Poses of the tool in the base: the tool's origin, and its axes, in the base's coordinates. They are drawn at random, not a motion.
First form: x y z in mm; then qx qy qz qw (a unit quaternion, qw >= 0).
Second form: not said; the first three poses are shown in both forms.
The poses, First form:
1: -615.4 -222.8 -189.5 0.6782 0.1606 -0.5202 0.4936
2: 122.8 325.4 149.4 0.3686 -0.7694 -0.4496 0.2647
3: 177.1 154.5 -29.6 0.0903 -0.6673 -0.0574 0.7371
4: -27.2 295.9 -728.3 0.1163 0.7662 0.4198 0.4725
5: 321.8 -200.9 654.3 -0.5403 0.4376 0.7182 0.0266
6: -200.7 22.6 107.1 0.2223 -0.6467 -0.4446 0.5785
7: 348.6 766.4 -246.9 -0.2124 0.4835 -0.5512 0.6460
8: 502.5 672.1 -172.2 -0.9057 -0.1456 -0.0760 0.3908
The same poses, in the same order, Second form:
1: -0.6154 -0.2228 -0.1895 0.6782 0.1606 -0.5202 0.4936
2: 0.1228 0.3254 0.1494 0.3686 -0.7694 -0.4496 0.2647
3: 0.1771 0.1545 -0.0296 0.0903 -0.6673 -0.0574 0.7371
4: -0.0272 0.2959 -0.7283 0.1163 0.7662 0.4198 0.4725
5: 0.3218 -0.2009 0.6543 -0.5403 0.4376 0.7182 0.0266
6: -0.2007 0.0226 0.1071 0.2223 -0.6467 -0.4446 0.5785
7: 0.3486 0.7664 -0.2469 -0.2124 0.4835 -0.5512 0.6460
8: 0.5025 0.6721 -0.1722 -0.9057 -0.1456 -0.0760 0.3908
